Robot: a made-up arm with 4 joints.
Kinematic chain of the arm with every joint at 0, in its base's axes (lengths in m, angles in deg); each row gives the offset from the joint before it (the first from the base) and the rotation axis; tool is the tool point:
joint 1: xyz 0 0 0.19 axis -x
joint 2: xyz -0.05 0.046 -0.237 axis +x
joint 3: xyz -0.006 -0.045 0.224 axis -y
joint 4: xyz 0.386 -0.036 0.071 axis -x
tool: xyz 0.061 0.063 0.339
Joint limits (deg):
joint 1: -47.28..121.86
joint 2: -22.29..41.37
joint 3: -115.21..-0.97
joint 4: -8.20..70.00
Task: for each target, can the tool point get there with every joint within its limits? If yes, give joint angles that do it. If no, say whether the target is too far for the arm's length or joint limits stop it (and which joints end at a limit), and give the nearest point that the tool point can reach.
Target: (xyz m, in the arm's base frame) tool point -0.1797 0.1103 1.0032
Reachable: no: joint limits stop it (at a limit: joint 2, joint 3, joint 4) | nearest point 0.3980 0.0624 0.6497 | short by 0.679 m
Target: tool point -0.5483 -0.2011 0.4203
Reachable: no: joint limits stop it (at a limit: joint 1, joint 2, joint 3, joint 4) | nearest point -0.1308 -0.5731 0.3146 | short by 0.569 m
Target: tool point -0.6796 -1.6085 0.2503
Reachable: no: too far | nearest point -0.1308 -0.5861 0.2120 | short by 1.161 m
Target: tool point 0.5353 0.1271 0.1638
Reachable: yes | joints 34.76 -6.30 -34.57 10.25
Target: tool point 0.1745 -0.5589 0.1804
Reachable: yes | joints 101.47 -12.83 -102.43 29.61
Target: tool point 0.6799 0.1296 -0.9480
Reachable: no: too far | nearest point 0.2826 0.0603 -0.3396 | short by 0.730 m
